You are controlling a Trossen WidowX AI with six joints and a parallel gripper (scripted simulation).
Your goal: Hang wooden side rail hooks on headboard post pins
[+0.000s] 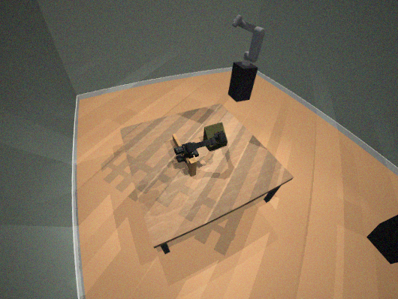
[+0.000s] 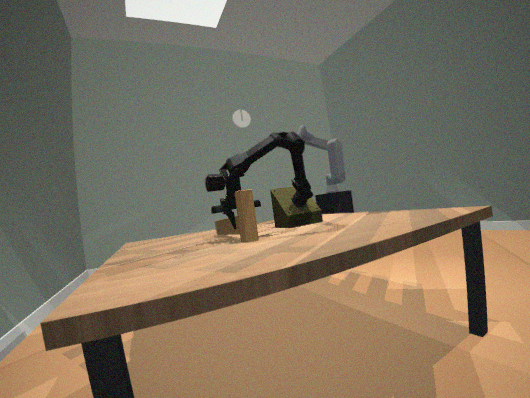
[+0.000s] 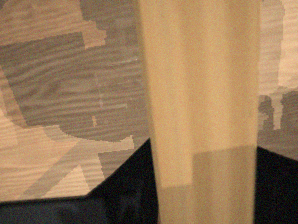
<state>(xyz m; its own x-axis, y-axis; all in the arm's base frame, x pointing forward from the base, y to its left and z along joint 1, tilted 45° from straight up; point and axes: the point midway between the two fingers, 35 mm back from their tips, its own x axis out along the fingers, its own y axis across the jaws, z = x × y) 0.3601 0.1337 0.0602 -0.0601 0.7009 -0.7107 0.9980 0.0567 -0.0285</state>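
My gripper tip is now 100 mm to the right of the headboard post and 40 mm below it.
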